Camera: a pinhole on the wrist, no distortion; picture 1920 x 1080 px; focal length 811.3 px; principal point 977.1 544.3 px. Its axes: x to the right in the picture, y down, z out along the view. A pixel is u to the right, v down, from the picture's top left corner.
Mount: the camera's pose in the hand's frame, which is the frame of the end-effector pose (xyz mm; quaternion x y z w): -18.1 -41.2 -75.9 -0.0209 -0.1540 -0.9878 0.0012
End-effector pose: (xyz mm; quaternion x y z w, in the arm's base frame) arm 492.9 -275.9 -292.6 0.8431 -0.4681 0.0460 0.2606
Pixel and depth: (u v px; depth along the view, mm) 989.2 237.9 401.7
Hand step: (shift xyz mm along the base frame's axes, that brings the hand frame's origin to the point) -231.8 -214.9 -137.5
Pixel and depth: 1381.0 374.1 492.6
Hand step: -367.1 -81.3 -315.5
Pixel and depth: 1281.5 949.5 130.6
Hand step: 5.8 39.9 -105.2
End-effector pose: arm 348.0 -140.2 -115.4 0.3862 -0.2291 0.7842 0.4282
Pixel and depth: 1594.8 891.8 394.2
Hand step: 317.9 -356.4 -21.9
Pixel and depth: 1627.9 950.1 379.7
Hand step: 337.4 -340.9 -29.4
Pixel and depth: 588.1 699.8 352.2
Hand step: 55.4 -106.8 295.6
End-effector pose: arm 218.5 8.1 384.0 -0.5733 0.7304 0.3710 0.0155
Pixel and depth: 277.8 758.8 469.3
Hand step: -281.3 -117.7 -475.2
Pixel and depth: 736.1 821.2 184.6
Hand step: -23.9 25.2 -128.3
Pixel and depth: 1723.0 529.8 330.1
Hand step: -51.1 398.2 -7.8
